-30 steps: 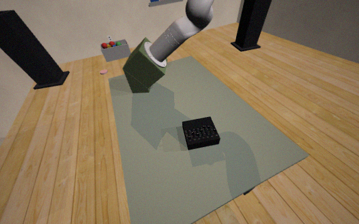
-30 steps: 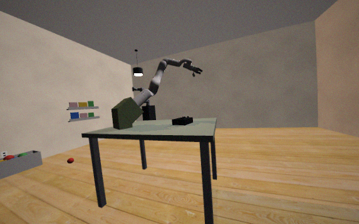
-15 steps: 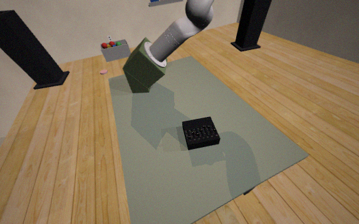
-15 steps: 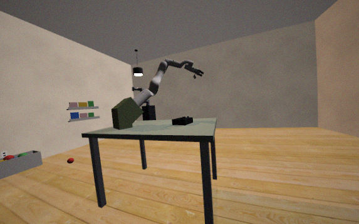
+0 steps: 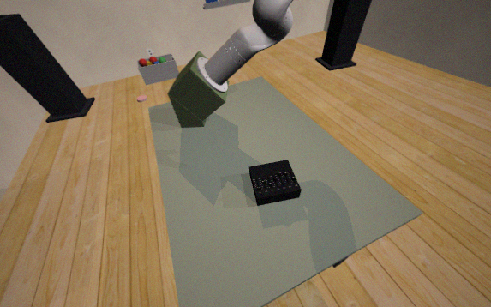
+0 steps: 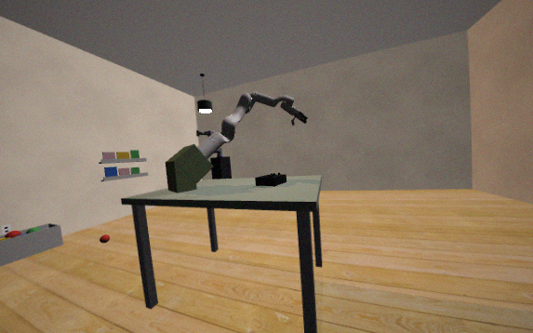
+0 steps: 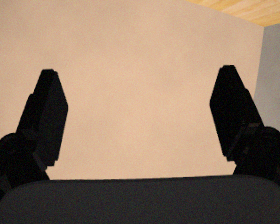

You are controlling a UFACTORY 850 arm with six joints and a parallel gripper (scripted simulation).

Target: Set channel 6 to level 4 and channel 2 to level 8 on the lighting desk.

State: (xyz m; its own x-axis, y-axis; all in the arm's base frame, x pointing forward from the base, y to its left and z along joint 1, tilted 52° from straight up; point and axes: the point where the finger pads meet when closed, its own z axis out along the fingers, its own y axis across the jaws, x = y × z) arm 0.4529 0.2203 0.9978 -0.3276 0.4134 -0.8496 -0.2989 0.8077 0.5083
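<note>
My hand is 790 mm to the left of the channel 3 cap, 470 mm above it and 10 mm past it. From my hand the other things lie so: fader cap 700 mm to the right, 470 mm below, 10 mm behind; channel 4 cap 770 mm to the right, 470 mm below, 30 mm behind; channel 5 cap 750 mm to the right, 470 mm below, 40 mm behind.
</note>
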